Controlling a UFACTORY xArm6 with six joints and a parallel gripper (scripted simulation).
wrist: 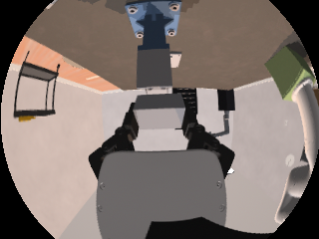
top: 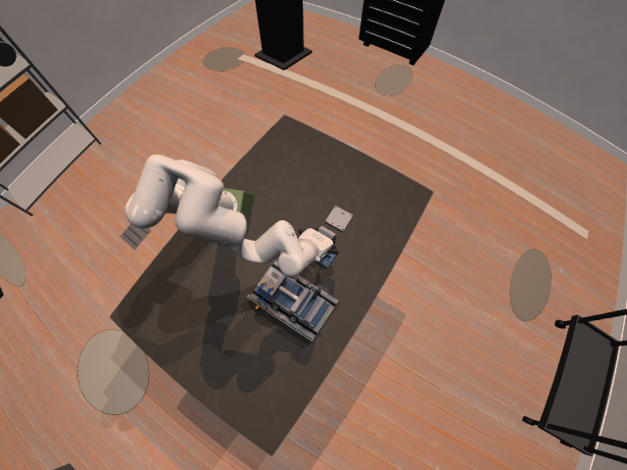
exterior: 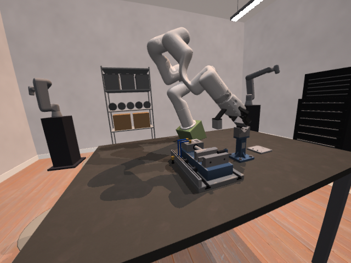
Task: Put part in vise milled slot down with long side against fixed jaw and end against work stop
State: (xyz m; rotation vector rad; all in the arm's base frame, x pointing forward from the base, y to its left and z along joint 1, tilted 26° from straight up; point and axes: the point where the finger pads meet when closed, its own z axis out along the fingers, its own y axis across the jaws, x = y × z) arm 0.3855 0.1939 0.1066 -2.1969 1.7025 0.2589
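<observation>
Right now the part is 1 cm to the left of my hand and 1 cm below it. Also, from my hand: air cylinder: 6 cm behind, 23 cm to the right, 12 cm below; grey rail: 5 cm ahead, 31 cm to the right, 16 cm below.
</observation>
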